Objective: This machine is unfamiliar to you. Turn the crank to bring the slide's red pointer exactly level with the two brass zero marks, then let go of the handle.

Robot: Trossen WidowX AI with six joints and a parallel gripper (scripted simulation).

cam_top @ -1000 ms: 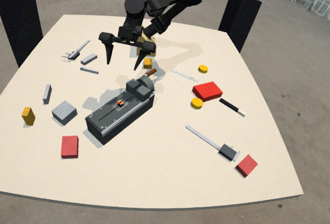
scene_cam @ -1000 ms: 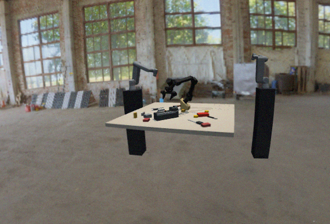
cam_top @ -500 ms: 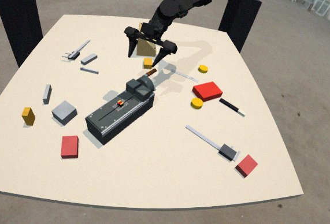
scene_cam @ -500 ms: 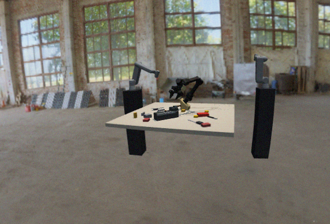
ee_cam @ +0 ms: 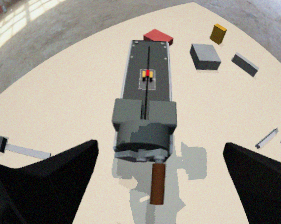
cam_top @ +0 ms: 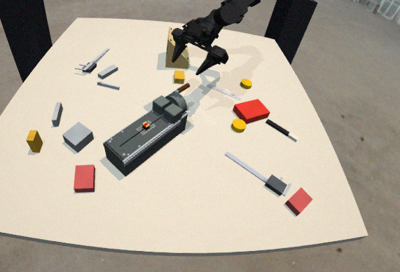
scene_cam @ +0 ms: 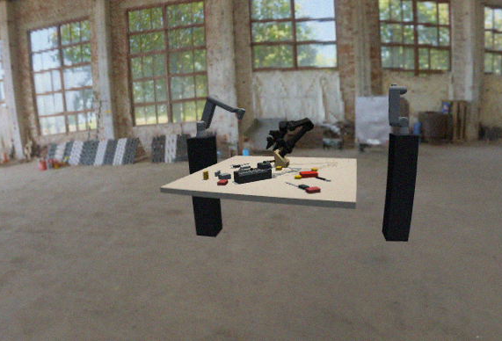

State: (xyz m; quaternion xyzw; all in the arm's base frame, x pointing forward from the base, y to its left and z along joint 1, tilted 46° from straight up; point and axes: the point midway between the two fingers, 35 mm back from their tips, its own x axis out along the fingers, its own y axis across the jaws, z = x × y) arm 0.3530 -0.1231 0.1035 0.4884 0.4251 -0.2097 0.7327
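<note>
Now: the crank 10 mm to the left of my gripper tip and 100 mm below it. Also, from my gripper tip: brown handle 20 mm behind, 10 mm to the left, 90 mm below; then grey bar 140 mm behind, 210 mm to the left, 200 mm below; then red pointer 120 mm ahead, 110 mm to the right, 120 mm below.
</note>
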